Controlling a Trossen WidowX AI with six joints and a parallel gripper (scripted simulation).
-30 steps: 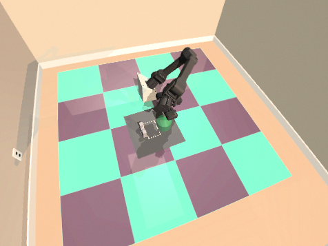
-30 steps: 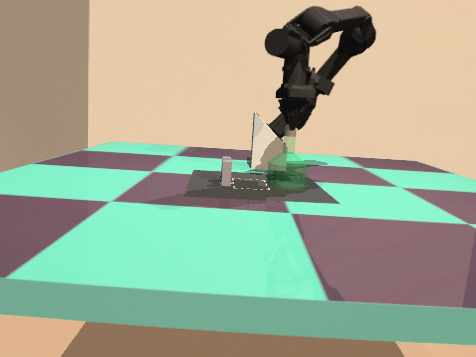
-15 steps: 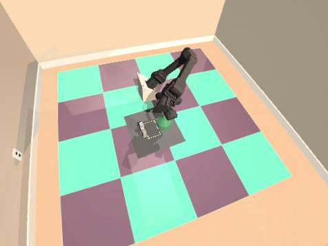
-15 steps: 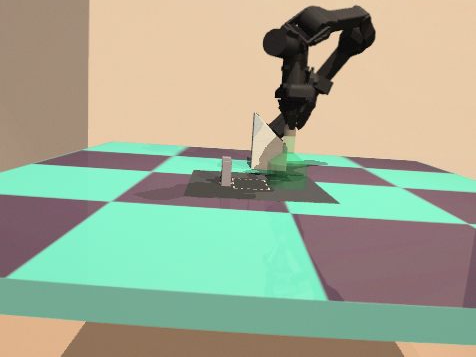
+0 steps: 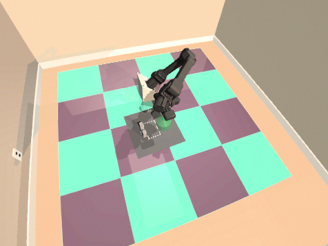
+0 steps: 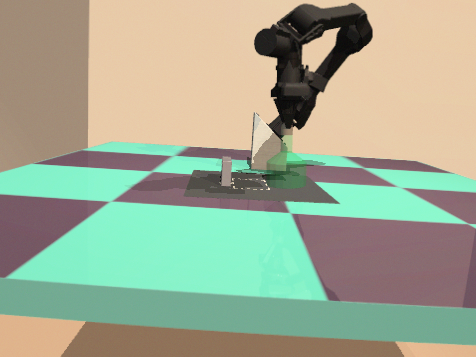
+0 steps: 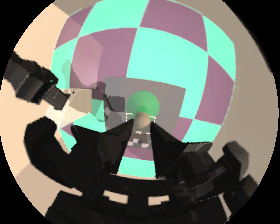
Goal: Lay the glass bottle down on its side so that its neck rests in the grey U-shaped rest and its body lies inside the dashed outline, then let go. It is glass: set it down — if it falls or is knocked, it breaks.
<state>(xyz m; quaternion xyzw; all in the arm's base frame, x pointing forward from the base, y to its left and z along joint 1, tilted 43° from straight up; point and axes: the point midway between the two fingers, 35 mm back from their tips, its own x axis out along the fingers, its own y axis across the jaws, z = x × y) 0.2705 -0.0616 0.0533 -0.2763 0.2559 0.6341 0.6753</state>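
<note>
The green glass bottle is 5 cm below my gripper tip. Round my gripper tip: dark grey mat: 14 cm below, 7 cm to the right.
</note>
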